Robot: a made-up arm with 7 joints. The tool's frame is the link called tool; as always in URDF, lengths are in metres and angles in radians.
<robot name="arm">
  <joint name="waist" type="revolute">
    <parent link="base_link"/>
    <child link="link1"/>
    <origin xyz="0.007 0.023 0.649"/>
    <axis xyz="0 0 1"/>
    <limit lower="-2.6" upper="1.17" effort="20" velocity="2.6"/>
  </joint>
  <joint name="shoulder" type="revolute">
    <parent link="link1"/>
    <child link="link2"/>
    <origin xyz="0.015 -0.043 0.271"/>
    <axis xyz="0 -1 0"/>
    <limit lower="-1.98" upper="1.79" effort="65" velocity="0.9"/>
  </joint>
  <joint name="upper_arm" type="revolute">
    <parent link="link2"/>
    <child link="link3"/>
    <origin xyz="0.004 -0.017 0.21"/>
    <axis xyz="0 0 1"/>
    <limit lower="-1.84" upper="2.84" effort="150" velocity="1.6"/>
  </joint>
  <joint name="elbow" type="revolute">
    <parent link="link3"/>
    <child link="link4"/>
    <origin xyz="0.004 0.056 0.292"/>
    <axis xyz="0 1 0"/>
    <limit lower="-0.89" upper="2.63" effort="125" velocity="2.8"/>
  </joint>
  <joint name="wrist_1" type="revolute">
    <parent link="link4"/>
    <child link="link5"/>
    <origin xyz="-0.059 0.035 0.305"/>
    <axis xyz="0 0 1"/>
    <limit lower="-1.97" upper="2.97" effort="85" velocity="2.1"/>
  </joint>
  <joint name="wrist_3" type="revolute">
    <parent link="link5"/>
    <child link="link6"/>
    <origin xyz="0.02 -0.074 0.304"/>
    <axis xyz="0 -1 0"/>
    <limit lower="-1.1" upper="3.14" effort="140" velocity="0.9"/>
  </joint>
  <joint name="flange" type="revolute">
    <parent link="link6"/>
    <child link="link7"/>
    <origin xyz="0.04 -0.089 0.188"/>
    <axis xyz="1 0 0"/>
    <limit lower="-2.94" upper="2.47" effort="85" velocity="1.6"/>
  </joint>
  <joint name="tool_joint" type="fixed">
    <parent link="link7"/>
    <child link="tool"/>
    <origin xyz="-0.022 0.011 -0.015" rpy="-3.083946 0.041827 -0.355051"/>
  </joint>
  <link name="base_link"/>
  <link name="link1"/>
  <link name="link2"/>
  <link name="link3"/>
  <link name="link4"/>
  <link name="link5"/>
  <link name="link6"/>
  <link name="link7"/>
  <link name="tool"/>
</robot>
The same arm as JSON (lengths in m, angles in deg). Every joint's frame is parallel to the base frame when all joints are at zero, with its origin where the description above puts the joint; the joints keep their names.
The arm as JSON. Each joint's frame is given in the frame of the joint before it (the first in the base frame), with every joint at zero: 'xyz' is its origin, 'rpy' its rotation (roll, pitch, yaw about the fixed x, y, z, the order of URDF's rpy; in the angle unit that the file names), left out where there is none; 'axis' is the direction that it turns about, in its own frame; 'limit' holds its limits. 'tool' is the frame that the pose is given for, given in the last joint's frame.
{"units": {"length": "m", "angle": "deg"}, "joints": [{"name": "waist", "type": "revolute", "origin": {"xyz": [0.007, 0.023, 0.649]}, "axis": [0.0, 0.0, 1.0], "limit": {"lower": -148.97, "upper": 67.04}}, {"name": "shoulder", "type": "revolute", "origin": {"xyz": [0.015, -0.043, 0.271]}, "axis": [0.0, -1.0, 0.0], "limit": {"lower": -113.45, "upper": 102.56}}, {"name": "upper_arm", "type": "revolute", "origin": {"xyz": [0.004, -0.017, 0.21]}, "axis": [0.0, 0.0, 1.0], "limit": {"lower": -105.42, "upper": 162.72}}, {"name": "elbow", "type": "revolute", "origin": {"xyz": [0.004, 0.056, 0.292]}, "axis": [0.0, 1.0, 0.0], "limit": {"lower": -50.99, "upper": 150.69}}, {"name": "wrist_1", "type": "revolute", "origin": {"xyz": [-0.059, 0.035, 0.305]}, "axis": [0.0, 0.0, 1.0], "limit": {"lower": -112.87, "upper": 170.17}}, {"name": "wrist_3", "type": "revolute", "origin": {"xyz": [0.02, -0.074, 0.304]}, "axis": [0.0, -1.0, 0.0], "limit": {"lower": -63.03, "upper": 179.91}}, {"name": "flange", "type": "revolute", "origin": {"xyz": [0.04, -0.089, 0.188]}, "axis": [1.0, 0.0, 0.0], "limit": {"lower": -168.45, "upper": 141.52}}], "tool": {"origin": {"xyz": [-0.022, 0.011, -0.015], "rpy": [-176.7, 2.4, -20.34]}}}
